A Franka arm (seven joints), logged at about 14 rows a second.
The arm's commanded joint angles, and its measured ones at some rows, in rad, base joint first. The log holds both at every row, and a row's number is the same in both.
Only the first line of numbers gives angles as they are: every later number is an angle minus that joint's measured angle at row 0.
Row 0, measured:
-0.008, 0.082, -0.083, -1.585, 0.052, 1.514, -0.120
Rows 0 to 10, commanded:
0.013, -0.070, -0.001, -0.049, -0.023, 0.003, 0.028
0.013, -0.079, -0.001, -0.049, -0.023, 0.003, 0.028
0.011, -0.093, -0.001, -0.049, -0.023, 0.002, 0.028
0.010, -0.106, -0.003, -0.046, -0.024, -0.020, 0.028
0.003, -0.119, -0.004, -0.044, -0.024, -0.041, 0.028
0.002, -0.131, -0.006, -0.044, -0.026, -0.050, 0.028
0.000, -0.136, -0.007, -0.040, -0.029, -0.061, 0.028
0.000, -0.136, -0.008, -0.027, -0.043, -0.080, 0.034
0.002, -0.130, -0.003, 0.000, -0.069, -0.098, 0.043
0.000, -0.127, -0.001, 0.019, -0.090, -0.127, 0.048
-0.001, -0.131, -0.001, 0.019, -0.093, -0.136, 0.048
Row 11, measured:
0.003, -0.120, -0.010, 0.004, -0.059, -0.105, 0.026
